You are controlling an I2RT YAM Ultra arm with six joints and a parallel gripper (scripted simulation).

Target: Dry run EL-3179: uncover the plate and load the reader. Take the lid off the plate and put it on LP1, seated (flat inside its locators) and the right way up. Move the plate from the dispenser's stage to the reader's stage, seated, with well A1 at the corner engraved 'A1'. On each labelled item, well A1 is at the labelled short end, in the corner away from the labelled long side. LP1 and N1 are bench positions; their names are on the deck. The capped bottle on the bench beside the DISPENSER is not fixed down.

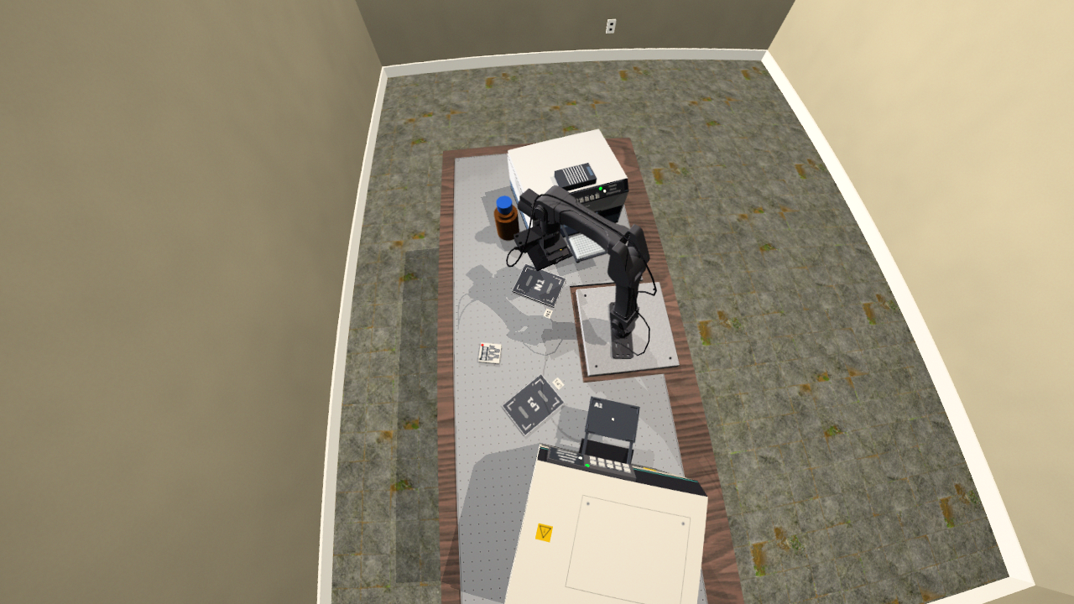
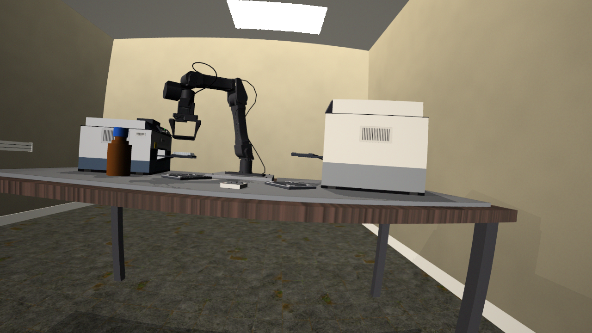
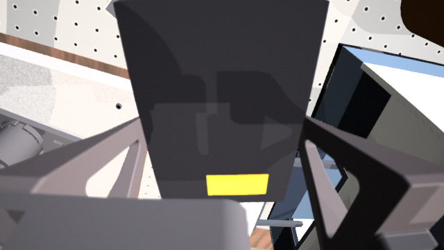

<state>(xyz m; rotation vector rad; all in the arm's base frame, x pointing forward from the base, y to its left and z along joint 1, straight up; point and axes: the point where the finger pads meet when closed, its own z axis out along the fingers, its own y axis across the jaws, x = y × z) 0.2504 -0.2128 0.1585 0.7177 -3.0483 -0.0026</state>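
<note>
Now: hand 40 mm past the LP1 tag, 400 mm to the right of it and 170 mm above it. The rest, counted from my hand: lid right at my hand; then capped brown bottle 160 mm ahead, 190 mm to the right, 60 mm below; then clear well plate 150 mm behind, 80 mm to the right, 70 mm below.
</note>
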